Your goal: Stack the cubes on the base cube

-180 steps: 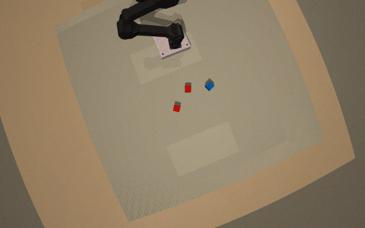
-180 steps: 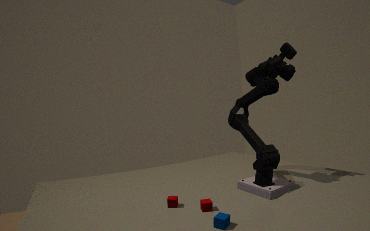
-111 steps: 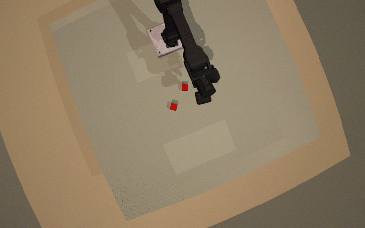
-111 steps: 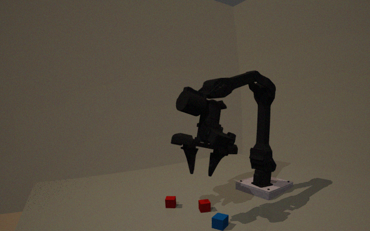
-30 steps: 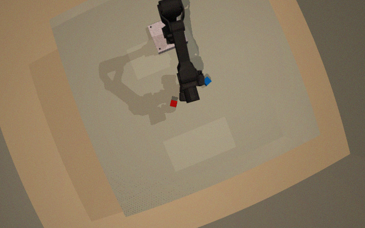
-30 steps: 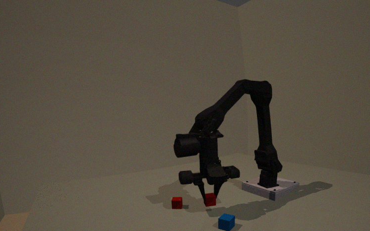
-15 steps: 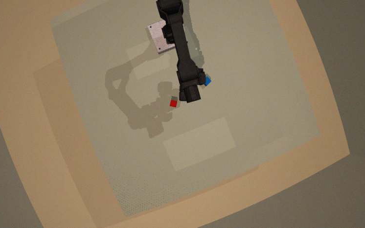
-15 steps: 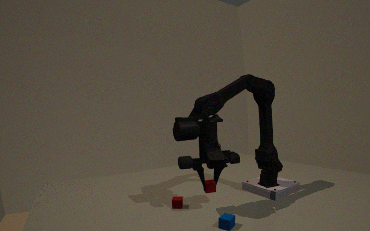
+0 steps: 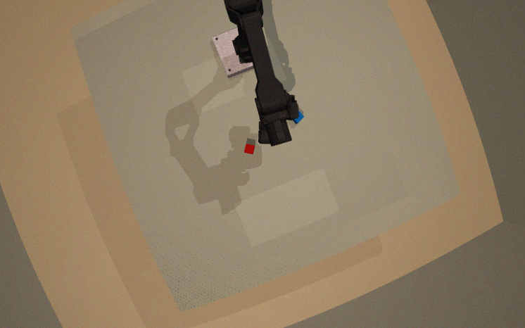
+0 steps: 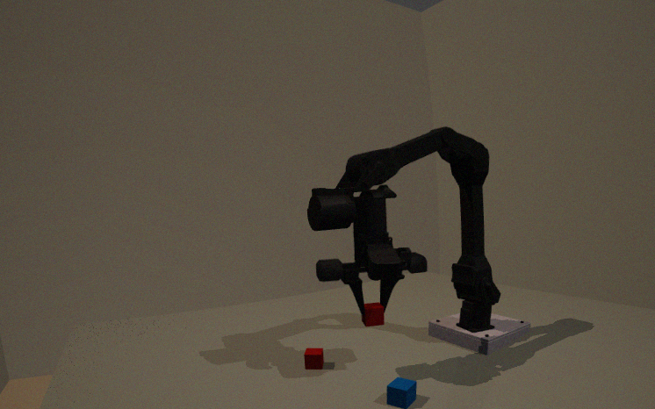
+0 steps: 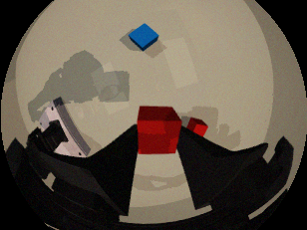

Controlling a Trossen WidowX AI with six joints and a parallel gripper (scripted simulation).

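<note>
Now: the blue cube 110 mm to the left of my gripper tip and 100 mm below it. Round my gripper tip: red cube 90 mm ahead, 80 mm to the right, 110 mm below.
</note>
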